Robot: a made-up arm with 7 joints.
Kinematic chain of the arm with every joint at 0, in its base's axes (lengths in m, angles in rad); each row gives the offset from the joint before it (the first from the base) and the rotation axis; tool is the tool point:
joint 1: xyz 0 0 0.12 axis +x
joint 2: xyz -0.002 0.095 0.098 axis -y
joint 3: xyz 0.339 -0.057 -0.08 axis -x
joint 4: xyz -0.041 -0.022 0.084 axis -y
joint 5: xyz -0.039 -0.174 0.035 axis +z
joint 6: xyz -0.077 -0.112 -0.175 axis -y
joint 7: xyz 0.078 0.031 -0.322 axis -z
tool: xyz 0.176 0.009 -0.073
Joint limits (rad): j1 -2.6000..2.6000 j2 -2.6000..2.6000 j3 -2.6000..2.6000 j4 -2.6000..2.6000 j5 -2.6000..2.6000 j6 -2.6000..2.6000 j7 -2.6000..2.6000
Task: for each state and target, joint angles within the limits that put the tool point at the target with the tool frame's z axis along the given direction. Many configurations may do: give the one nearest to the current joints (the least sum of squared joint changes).
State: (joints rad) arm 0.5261 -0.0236 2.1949 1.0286 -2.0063 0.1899 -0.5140
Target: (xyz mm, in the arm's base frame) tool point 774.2 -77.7 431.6 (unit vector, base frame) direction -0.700 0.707 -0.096
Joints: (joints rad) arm 0.3097 0.0358 2.5637 1.0037 -1.2832 -0.4141 -0.7313
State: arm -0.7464 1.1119 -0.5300 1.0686 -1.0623 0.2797 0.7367
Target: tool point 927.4 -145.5 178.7 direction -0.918 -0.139 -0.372
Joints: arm 0.1269 0.5155 -0.7229 1.3607 -1.0369 -0.0484 0.8000
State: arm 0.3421 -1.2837 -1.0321 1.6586 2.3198 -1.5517 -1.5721
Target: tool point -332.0 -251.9 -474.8 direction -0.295 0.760 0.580
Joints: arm 0.8205 -1.9365 -0.8197 1.4593 2.6000 -1.9250 -1.4783
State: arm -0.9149 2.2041 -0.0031 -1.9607 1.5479 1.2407 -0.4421
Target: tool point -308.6 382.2 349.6 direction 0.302 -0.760 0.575
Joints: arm -0.5694 2.1589 0.1158 -2.2780 1.9598 1.3898 -0.3127
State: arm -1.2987 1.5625 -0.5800 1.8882 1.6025 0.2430 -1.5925
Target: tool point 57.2 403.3 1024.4 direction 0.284 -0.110 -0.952
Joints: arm -0.8690 1.7008 -0.9689 2.2515 1.7785 -0.2206 -1.7111
